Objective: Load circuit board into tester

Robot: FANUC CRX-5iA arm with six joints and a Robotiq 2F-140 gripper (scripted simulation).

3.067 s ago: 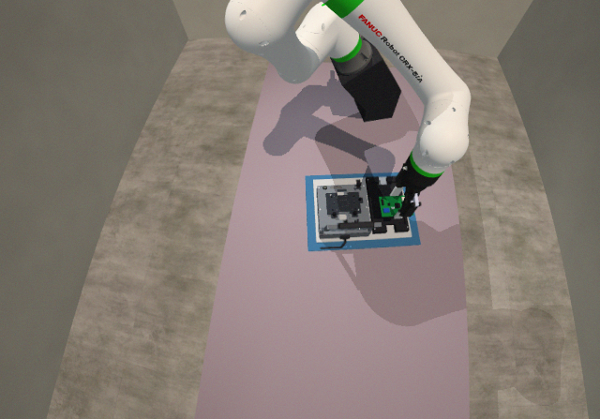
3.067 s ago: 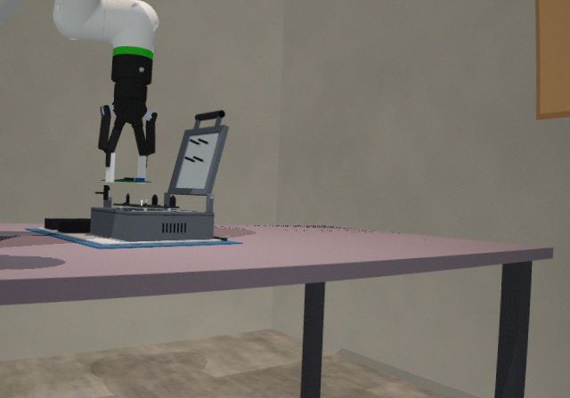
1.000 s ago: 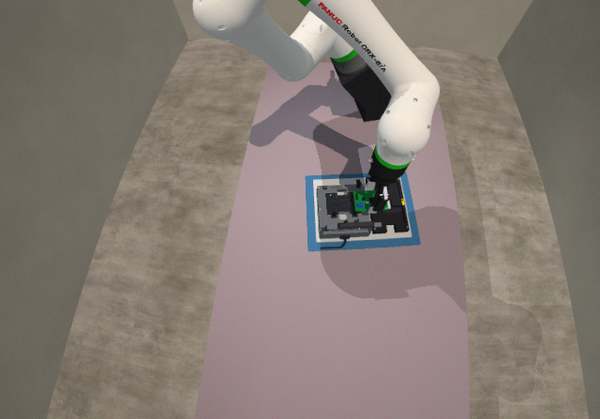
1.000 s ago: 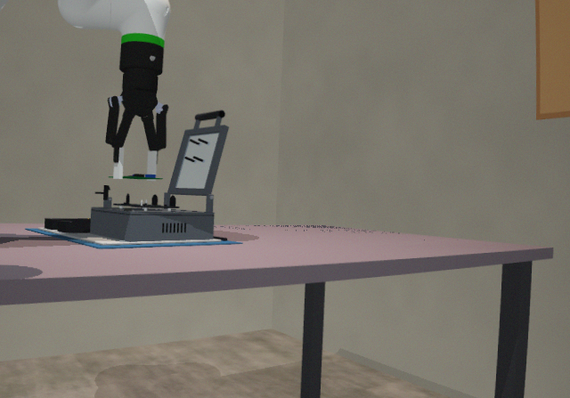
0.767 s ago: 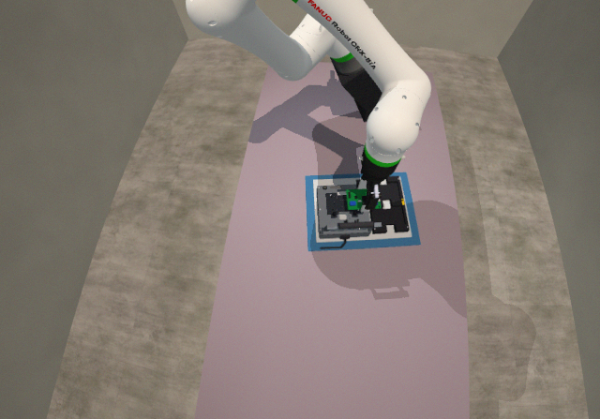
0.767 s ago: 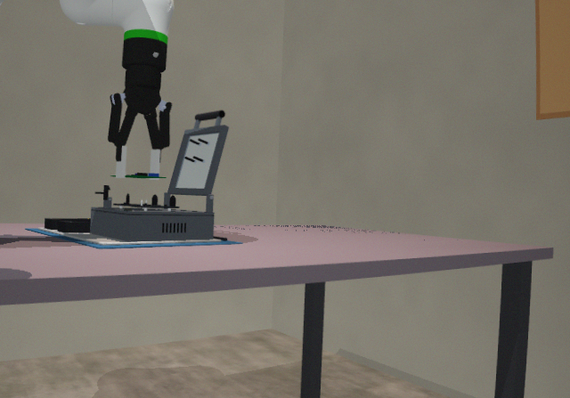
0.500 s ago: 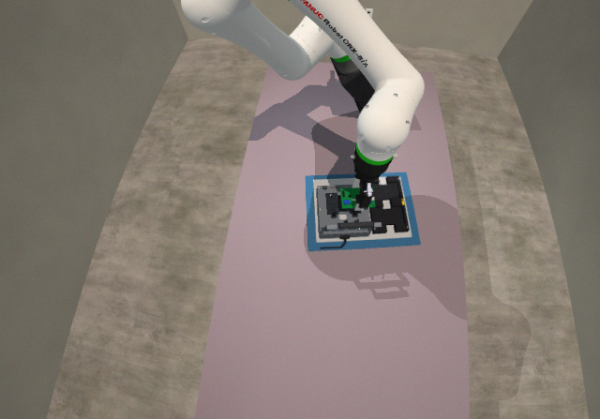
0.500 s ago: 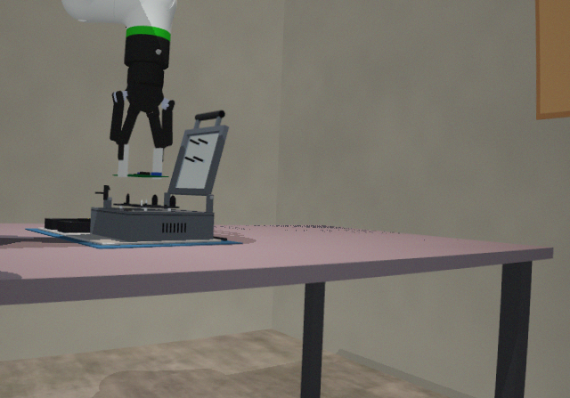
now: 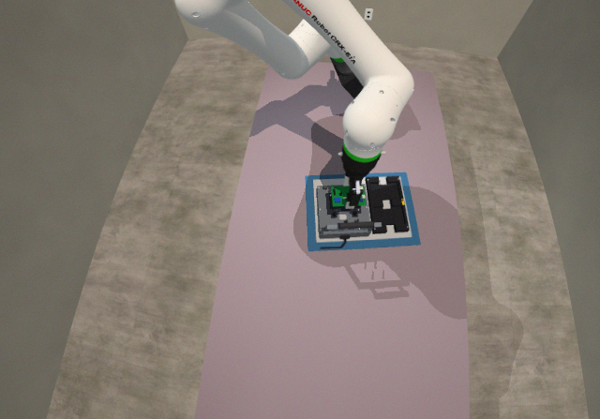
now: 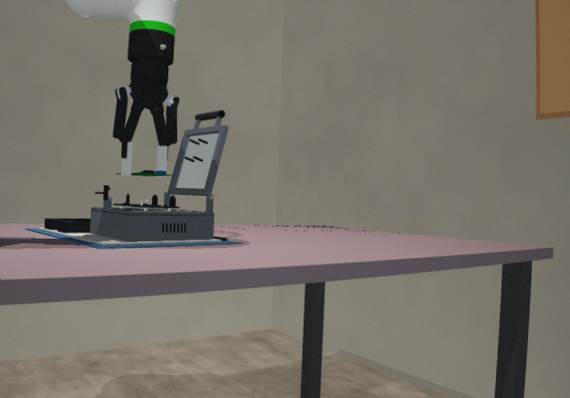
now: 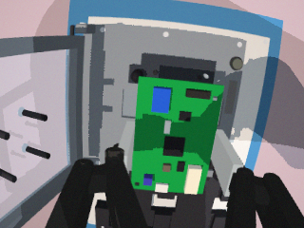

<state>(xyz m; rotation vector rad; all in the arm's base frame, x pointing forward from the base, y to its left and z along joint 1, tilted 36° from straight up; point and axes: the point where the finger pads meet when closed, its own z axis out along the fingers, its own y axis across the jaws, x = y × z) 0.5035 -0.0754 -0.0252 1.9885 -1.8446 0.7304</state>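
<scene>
My hand is 4 cm above the tester, 3 cm to the right of it and 3 cm short of it. Round my hand: tester lid: 12 cm ahead, 3 cm above, 1 cm to the right; then latch hook: 6 cm below, 6 cm behind, 5 cm to the left; then green circuit board: 2 cm below.
</scene>
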